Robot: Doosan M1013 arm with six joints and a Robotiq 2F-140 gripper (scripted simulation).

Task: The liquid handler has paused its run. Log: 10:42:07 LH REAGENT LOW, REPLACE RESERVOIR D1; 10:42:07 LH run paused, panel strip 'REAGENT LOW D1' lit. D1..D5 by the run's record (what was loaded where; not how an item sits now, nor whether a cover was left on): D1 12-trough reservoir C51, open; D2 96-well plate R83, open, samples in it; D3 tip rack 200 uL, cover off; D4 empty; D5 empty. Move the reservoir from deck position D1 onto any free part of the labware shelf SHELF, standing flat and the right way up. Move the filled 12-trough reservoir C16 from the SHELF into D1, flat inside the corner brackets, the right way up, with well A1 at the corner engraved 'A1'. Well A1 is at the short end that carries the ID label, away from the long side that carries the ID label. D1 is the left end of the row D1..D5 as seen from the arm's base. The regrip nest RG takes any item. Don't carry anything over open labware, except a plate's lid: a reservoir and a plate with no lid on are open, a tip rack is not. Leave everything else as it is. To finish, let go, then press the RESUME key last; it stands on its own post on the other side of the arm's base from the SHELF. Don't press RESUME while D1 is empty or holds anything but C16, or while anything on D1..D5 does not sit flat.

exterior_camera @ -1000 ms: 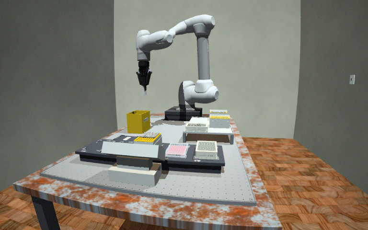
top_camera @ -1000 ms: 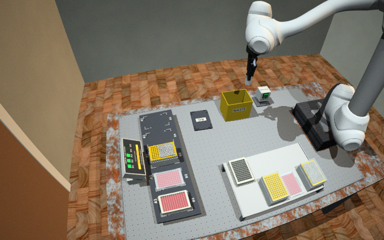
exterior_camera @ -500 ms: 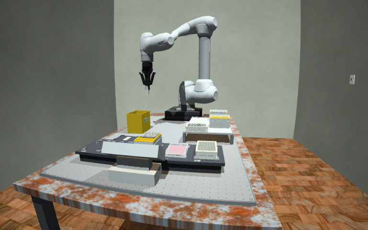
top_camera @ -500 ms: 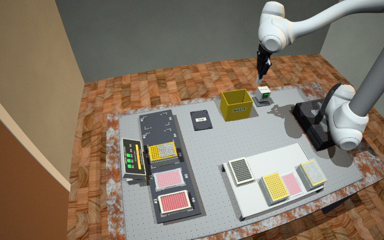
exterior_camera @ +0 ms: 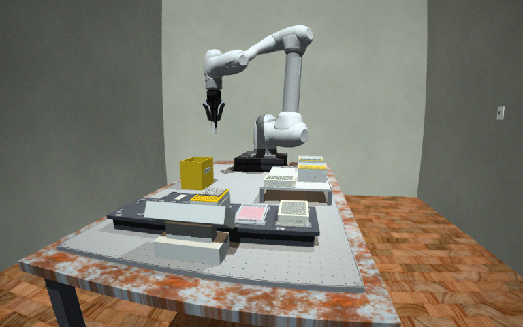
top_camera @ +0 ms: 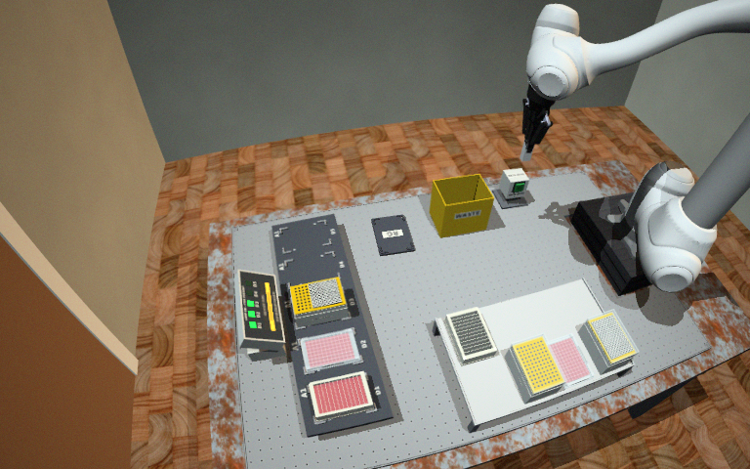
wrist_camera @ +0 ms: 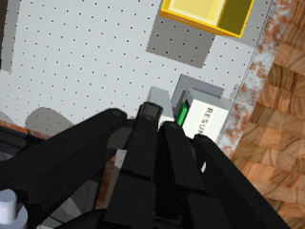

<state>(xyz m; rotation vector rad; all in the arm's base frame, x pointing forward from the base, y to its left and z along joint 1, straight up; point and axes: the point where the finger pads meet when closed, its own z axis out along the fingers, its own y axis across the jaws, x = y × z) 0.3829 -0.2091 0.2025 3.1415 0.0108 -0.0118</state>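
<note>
Now: hand 5 cm past the resume key post, 7 cm to the left of it and 22 cm above it. Also, from my hand: shelf label: 12 cm ahead, 29 cm to the left, 28 cm below; waste bin: 16 cm ahead, 3 cm to the right, 24 cm below; RG nest: 37 cm ahead, 1 cm to the right, 28 cm below.
</note>
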